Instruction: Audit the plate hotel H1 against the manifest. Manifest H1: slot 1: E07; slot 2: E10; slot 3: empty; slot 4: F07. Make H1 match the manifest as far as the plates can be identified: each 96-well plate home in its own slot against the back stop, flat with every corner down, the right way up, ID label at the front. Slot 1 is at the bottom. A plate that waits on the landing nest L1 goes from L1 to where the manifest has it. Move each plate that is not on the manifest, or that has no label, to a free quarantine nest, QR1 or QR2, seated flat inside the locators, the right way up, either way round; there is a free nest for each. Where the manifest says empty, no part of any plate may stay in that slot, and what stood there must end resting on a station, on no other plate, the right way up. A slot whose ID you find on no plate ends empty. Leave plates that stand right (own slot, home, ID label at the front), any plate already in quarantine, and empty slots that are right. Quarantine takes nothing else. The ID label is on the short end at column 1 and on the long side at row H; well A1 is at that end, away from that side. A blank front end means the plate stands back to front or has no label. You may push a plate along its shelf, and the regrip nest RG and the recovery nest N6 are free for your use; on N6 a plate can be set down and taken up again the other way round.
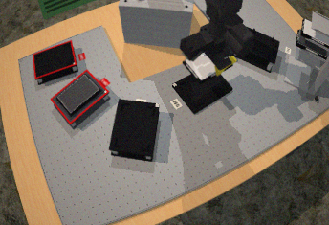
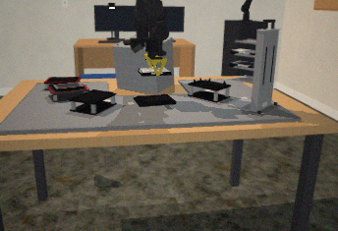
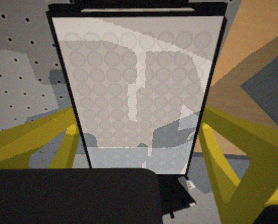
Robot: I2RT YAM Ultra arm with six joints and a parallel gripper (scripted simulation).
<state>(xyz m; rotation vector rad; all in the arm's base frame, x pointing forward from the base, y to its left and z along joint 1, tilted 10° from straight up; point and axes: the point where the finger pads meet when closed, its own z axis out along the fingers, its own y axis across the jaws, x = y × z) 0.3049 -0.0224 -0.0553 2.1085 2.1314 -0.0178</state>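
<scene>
My hand is 13 cm above the flat black recovery nest N6. Round my hand: A1 mark: 11 cm behind, 27 cm to the left, 8 cm below; black regrip nest RG: 2 cm behind, 27 cm to the left, 8 cm below; black landing nest L1: 2 cm ahead, 27 cm to the right, 9 cm below.
</scene>
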